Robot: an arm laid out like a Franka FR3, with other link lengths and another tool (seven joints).
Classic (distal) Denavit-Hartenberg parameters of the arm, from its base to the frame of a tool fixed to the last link. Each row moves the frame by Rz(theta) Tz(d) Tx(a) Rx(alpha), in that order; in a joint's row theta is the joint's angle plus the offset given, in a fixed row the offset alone. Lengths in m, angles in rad.
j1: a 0  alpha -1.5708  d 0.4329  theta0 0
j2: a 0  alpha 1.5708  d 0  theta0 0
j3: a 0.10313  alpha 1.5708  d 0.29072  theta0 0
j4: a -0.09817  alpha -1.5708  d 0  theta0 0
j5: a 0  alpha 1.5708  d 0.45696  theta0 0
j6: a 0.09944  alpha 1.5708  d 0  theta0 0
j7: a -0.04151  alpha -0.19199  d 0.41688  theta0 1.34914
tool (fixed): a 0  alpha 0  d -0.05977  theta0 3.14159
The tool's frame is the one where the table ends.
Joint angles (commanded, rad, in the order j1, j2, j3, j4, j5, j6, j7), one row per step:
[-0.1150 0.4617 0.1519 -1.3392 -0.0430 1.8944 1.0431]
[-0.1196 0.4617 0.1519 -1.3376 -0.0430 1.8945 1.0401]
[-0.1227 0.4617 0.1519 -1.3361 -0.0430 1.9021 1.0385]
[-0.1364 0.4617 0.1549 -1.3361 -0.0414 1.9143 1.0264]
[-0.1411 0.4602 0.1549 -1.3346 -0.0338 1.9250 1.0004]
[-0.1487 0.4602 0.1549 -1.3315 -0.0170 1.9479 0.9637]
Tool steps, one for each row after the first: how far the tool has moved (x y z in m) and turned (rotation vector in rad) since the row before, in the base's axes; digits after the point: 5 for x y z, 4 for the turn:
[0.00068 -0.00390 0.00104 -0.0003 -0.0018 -0.0017]
[0.00318 -0.00264 0.00228 0.0000 -0.0091 -0.0018]
[0.00418 -0.00843 0.00238 0.0017 -0.0127 0.0003]
[0.00387 -0.00104 0.00439 0.0040 -0.0144 0.0190]
[0.00811 -0.00085 0.00683 0.0110 -0.0274 0.0238]

